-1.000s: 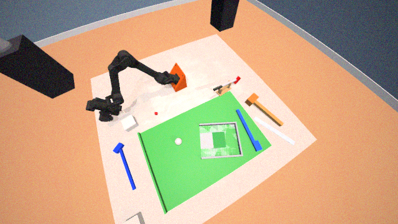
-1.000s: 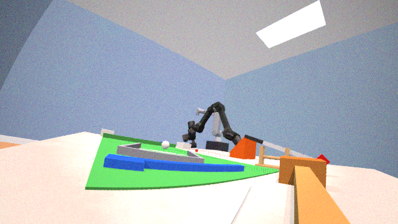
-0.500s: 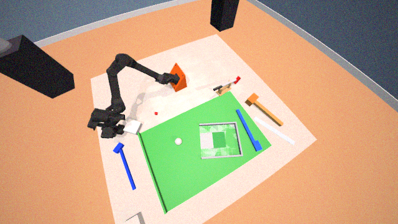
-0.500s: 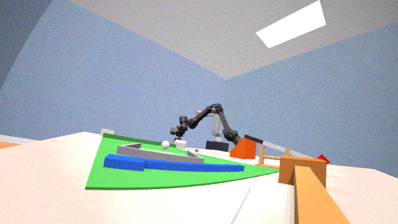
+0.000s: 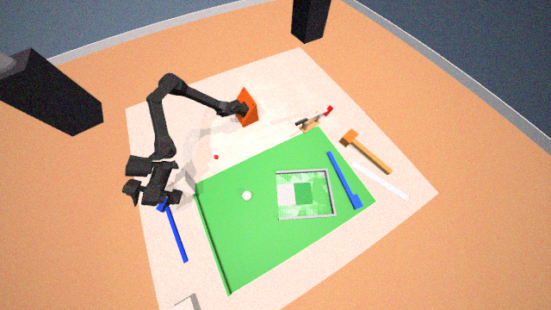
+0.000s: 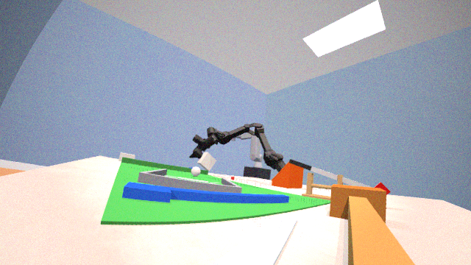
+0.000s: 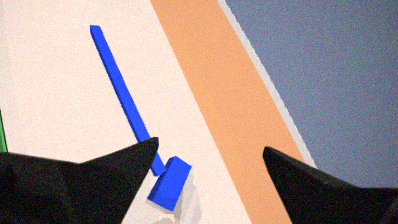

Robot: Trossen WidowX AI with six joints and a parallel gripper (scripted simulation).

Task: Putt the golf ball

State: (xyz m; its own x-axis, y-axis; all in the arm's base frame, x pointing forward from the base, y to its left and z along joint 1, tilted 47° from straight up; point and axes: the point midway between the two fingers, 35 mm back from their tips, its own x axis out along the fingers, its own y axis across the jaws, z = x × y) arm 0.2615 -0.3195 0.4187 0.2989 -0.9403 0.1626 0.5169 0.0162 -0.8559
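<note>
Right now my gripper tip is 80 mm short of the blue putter, 10 mm to the right of it and 100 mm above it. The rest, counted from my gripper tip: green mat: 210 mm ahead, 490 mm to the left, 120 mm below; then small red cube: 130 mm behind, 300 mm to the left, 110 mm below; then white golf ball: 130 mm ahead, 350 mm to the left, 90 mm below.
</note>
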